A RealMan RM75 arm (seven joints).
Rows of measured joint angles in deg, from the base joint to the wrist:
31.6 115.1 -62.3 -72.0 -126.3 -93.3 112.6
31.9 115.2 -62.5 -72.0 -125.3 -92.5 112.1
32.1 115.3 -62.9 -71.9 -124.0 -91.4 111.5
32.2 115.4 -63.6 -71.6 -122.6 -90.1 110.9
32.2 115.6 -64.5 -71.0 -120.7 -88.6 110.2
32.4 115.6 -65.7 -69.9 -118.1 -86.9 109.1
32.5 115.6 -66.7 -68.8 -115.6 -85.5 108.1
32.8 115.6 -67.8 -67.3 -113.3 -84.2 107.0
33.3 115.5 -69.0 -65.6 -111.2 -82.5 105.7
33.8 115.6 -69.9 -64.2 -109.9 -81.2 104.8
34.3 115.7 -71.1 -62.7 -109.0 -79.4 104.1
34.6 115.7 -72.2 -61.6 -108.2 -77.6 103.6
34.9 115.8 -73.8 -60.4 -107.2 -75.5 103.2
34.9 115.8 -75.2 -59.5 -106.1 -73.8 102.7
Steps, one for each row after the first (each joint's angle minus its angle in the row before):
0.3 0.1 -0.2 0.0 1.0 0.8 -0.5
0.2 0.1 -0.4 0.1 1.3 1.1 -0.6
0.1 0.1 -0.7 0.3 1.4 1.3 -0.6
0.0 0.2 -0.9 0.6 1.9 1.5 -0.7
0.2 0.0 -1.2 1.1 2.6 1.7 -1.1
0.1 0.0 -1.0 1.1 2.5 1.4 -1.0
0.3 0.0 -1.1 1.5 2.3 1.3 -1.1
0.5 -0.1 -1.2 1.7 2.1 1.7 -1.3
0.5 0.1 -0.9 1.4 1.3 1.3 -0.9
0.5 0.1 -1.2 1.5 0.9 1.8 -0.7
0.3 0.0 -1.1 1.1 0.8 1.8 -0.5
0.3 0.1 -1.6 1.2 1.0 2.1 -0.4
0.0 0.0 -1.4 0.9 1.1 1.7 -0.5

